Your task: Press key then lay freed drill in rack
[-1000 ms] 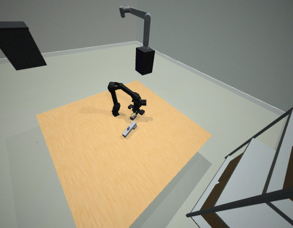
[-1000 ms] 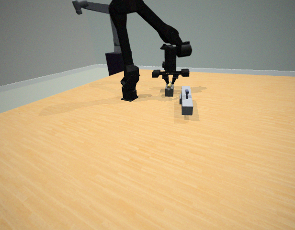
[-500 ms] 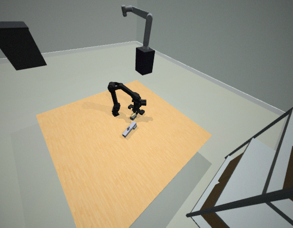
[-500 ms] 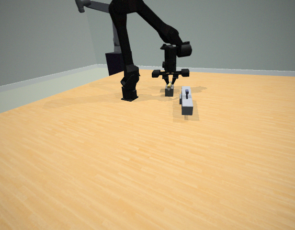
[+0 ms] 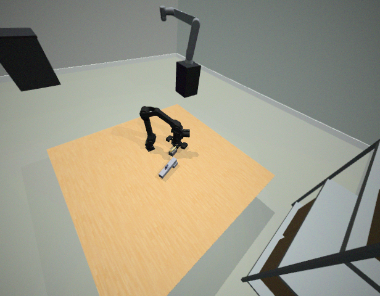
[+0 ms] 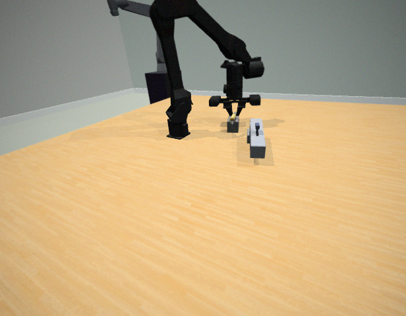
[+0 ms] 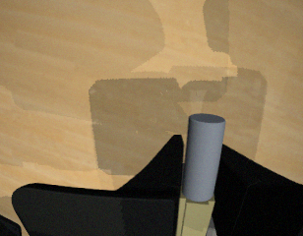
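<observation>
Now: gripper tip 1 cm short of the drill, 4 cm to the left of it and 4 cm below it. From my gripper tip the other things lie so: rack (2 cm ahead, 5 cm to the right, 1 cm above); dark key (16 cm ahead, 20 cm to the right, 4 cm above); light grey block (15 cm ahead, 18 cm to the right, 3 cm above).
</observation>
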